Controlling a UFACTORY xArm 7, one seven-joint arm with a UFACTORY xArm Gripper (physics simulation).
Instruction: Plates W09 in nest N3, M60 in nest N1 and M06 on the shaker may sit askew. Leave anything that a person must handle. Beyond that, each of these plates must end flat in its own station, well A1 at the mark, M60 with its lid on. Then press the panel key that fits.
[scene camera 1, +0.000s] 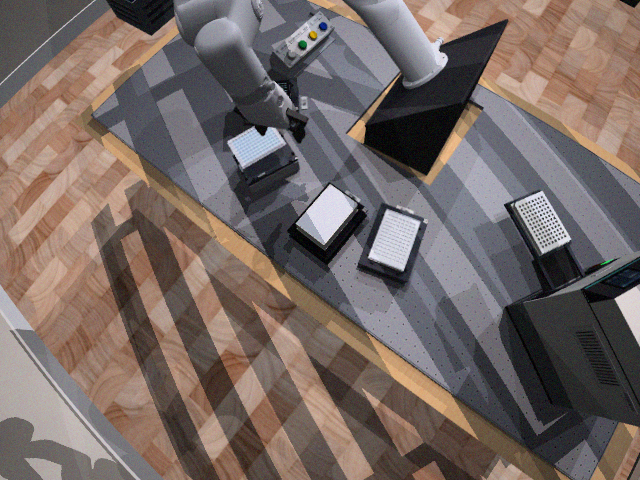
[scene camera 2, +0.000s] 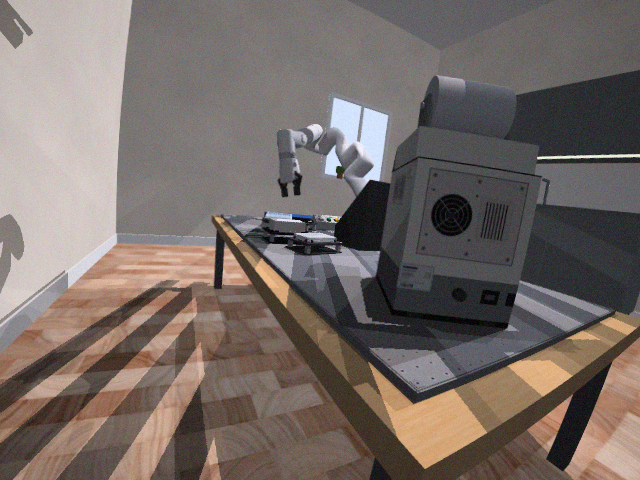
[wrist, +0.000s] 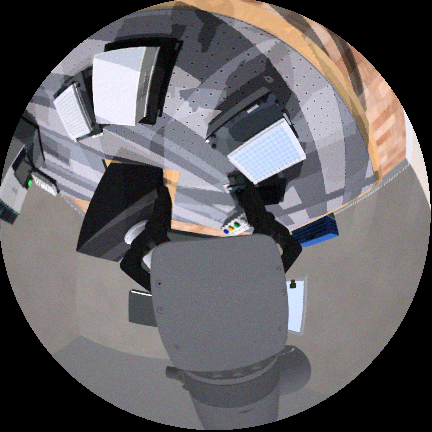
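Note:
My gripper (scene camera 1: 280, 130) (scene camera 2: 290, 194) (wrist: 207, 191) is open and empty, high above the bench beside the shaker. A pale blue plate (scene camera 1: 256, 148) (wrist: 267, 150) lies off centre on the dark shaker (scene camera 1: 273, 174) (wrist: 257, 120), with part of the shaker top bare; it looks tilted. A tall white plate (scene camera 1: 329, 214) (scene camera 2: 286, 225) (wrist: 117, 87) sits in the middle black nest. A low white plate (scene camera 1: 394, 240) (scene camera 2: 314, 237) (wrist: 74, 112) sits in the neighbouring nest (scene camera 1: 366, 264). Labels, A1 marks and a clear lid cannot be made out. The key panel (scene camera 1: 297, 49) (wrist: 235, 226) has blue, yellow, green and grey keys.
A white plate (scene camera 1: 541, 222) with dark wells rests on a holder by the large grey instrument (scene camera 1: 599, 356) (scene camera 2: 413, 227). A black sloped block (scene camera 1: 403, 134) (scene camera 2: 364, 219) (wrist: 117, 200) stands by the arm's base. A small white piece (scene camera 1: 303, 102) lies behind the shaker.

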